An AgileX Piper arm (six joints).
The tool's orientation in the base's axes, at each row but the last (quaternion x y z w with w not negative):
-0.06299 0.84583 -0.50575 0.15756
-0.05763 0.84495 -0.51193 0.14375
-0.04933 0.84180 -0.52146 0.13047
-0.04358 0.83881 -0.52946 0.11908
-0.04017 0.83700 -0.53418 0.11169
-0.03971 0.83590 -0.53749 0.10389
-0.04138 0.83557 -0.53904 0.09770
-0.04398 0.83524 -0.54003 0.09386
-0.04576 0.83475 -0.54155 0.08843
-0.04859 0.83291 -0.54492 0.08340
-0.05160 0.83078 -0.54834 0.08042
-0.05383 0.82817 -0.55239 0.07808
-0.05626 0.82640 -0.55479 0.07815
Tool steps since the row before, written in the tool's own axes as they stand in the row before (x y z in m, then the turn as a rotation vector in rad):
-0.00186 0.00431 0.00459 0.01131 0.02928 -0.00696
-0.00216 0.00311 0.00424 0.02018 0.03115 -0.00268
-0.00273 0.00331 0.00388 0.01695 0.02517 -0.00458
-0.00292 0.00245 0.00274 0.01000 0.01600 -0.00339
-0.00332 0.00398 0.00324 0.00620 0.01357 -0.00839
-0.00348 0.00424 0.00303 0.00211 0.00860 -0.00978
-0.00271 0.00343 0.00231 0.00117 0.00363 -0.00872
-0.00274 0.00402 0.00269 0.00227 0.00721 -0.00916
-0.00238 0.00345 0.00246 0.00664 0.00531 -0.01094
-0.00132 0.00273 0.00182 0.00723 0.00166 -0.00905
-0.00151 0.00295 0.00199 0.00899 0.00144 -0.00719
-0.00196 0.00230 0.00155 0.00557 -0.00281 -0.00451
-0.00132 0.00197 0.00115 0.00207 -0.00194 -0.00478
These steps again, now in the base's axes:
0.00350 -0.00127 -0.00541 -0.01141 0.01688 -0.02487
0.00349 -0.00161 -0.00419 -0.01847 0.01195 -0.03001
0.00385 -0.00126 -0.00413 -0.01620 0.01161 -0.02334
0.00363 -0.00076 -0.00288 -0.00966 0.00795 -0.01452
0.00418 -0.00055 -0.00443 -0.00725 0.01205 -0.00976
0.00424 -0.00030 -0.00460 -0.00378 0.01194 -0.00416
0.00325 -0.00016 -0.00372 -0.00283 0.00909 0.00005
0.00334 -0.00027 -0.00443 -0.00389 0.01077 -0.00316
0.00288 -0.00038 -0.00389 -0.00856 0.01083 -0.00114
0.00167 -0.00031 -0.00310 -0.00882 0.00757 0.00141
0.00187 -0.00037 -0.00336 -0.01019 0.00549 0.00076
0.00221 -0.00018 -0.00257 -0.00631 0.00203 0.00391
0.00150 -0.00006 -0.00216 -0.00294 0.00324 0.00344

